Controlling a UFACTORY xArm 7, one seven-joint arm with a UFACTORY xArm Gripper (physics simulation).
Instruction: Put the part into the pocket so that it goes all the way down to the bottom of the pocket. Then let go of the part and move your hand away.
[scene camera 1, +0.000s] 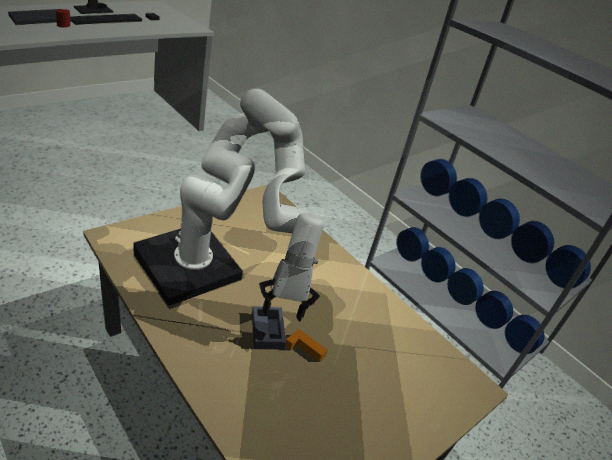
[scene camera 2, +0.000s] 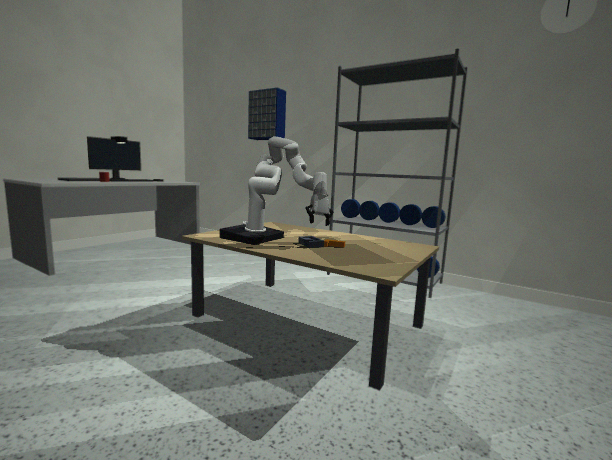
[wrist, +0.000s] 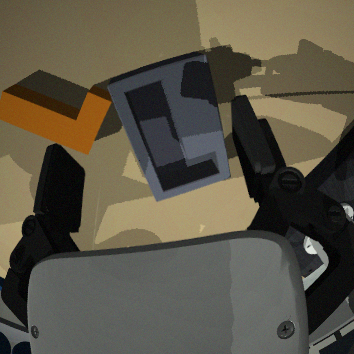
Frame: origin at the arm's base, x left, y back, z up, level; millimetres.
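Seen in the pictures: gripper, fingertip midpoint: (scene camera 1: 282, 316) (scene camera 2: 319, 224) (wrist: 144, 135); arm's base at its link origin: (scene camera 1: 193, 256) (scene camera 2: 255, 229).
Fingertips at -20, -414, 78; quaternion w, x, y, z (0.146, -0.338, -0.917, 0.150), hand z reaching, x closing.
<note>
Offsets run from my fingertips to a thing's top centre, as dx, dy, dz. Level surfaces: height alone.
The orange L-shaped part @[+53, -71, -95] (scene camera 1: 309, 345) (scene camera 2: 336, 243) (wrist: 55, 125) lies flat on the table, outside the pocket. Its short leg is right beside a corner of the grey-blue block @[+19, +53, -89] (scene camera 1: 270, 345) (scene camera 2: 311, 242) (wrist: 195, 120); whether they touch I cannot tell. The block has an L-shaped pocket in its top, empty and partly in shadow. In the wrist view the pocket's long leg runs down the left side and its short leg points right at the lower end. My gripper (scene camera 1: 283, 315) (scene camera 2: 320, 222) (wrist: 144, 135) is open and empty, pointing down, above the table near the block.
The block and part are on the wooden table @[dz -125] (scene camera 1: 425, 400) (scene camera 2: 280, 251). The arm's black base (scene camera 1: 167, 292) (scene camera 2: 235, 235) stands on the same table. A shelf rack (scene camera 1: 407, 145) (scene camera 2: 336, 150) with blue discs stands beyond the table, and a grey desk (scene camera 1: 182, 80) (scene camera 2: 27, 225) stands farther off.
</note>
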